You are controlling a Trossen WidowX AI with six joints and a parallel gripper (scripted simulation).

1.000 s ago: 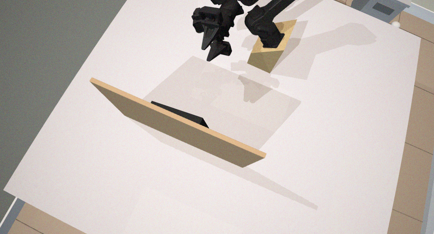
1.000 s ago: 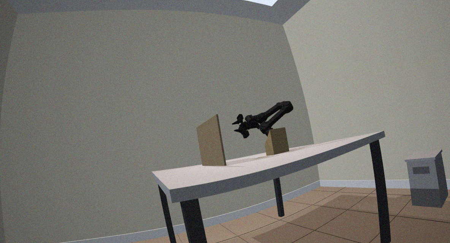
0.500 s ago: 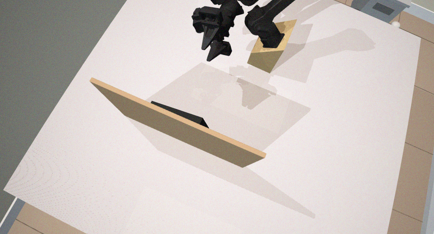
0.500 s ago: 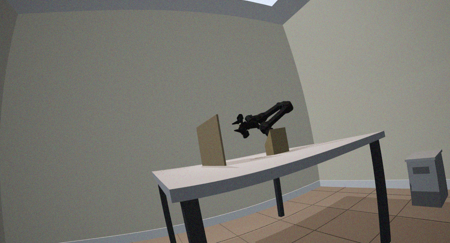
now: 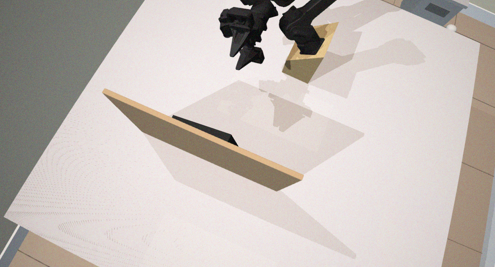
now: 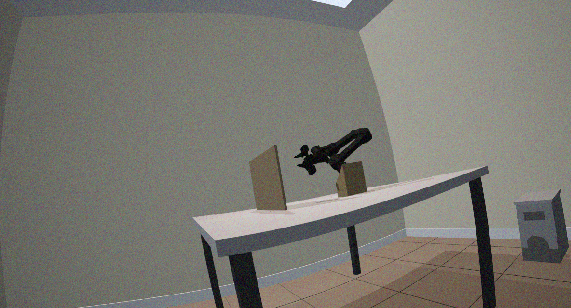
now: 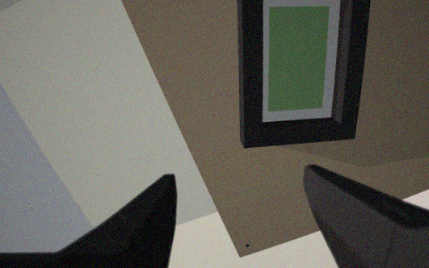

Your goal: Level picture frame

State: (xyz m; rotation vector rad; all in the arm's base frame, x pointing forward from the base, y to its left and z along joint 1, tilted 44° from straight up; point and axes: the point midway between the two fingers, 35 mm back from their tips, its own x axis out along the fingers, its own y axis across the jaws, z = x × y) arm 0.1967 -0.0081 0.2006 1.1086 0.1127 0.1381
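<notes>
Right now the black picture frame is 190 mm ahead of my gripper tip, 90 mm below it and 30 mm to the left of it. The rest, counted from my gripper tip: wooden wall panel: 200 mm ahead, 100 mm below, 40 mm to the left.
</notes>
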